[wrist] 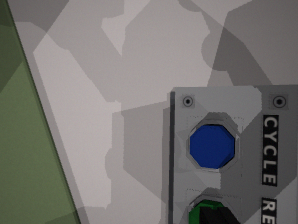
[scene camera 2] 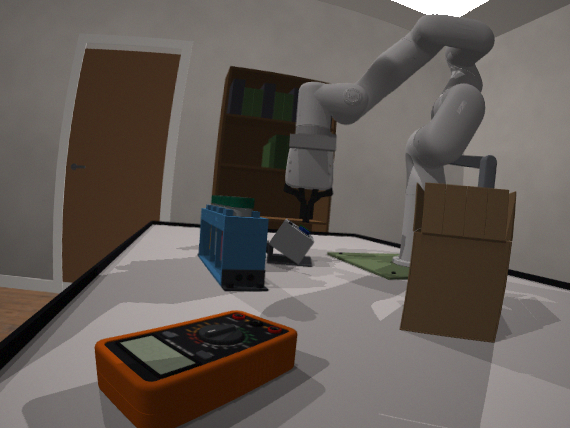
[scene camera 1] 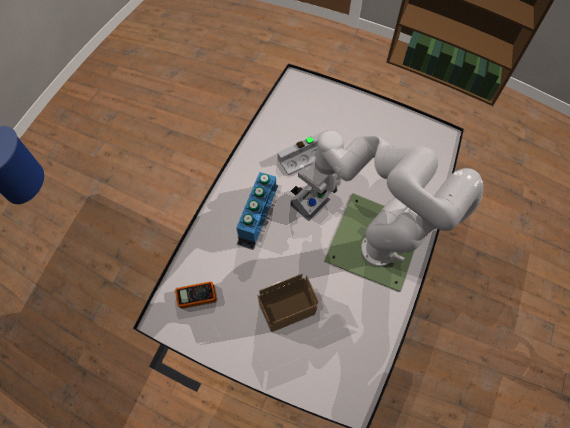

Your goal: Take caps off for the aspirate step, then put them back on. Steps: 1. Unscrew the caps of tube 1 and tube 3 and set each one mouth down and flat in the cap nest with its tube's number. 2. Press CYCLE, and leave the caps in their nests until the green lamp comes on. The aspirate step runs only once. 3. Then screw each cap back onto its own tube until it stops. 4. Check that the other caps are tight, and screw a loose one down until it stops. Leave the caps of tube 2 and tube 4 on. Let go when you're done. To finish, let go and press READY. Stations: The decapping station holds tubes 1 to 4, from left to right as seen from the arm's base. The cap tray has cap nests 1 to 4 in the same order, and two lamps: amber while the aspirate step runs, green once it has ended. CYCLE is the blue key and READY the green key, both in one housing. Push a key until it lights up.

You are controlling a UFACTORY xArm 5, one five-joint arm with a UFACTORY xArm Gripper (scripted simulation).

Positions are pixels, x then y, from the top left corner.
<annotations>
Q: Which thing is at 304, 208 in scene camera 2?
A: My gripper.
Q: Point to a cardboard box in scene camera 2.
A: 456, 284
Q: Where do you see a blue key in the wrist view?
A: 212, 146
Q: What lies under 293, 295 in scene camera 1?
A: A cardboard box.
</annotations>
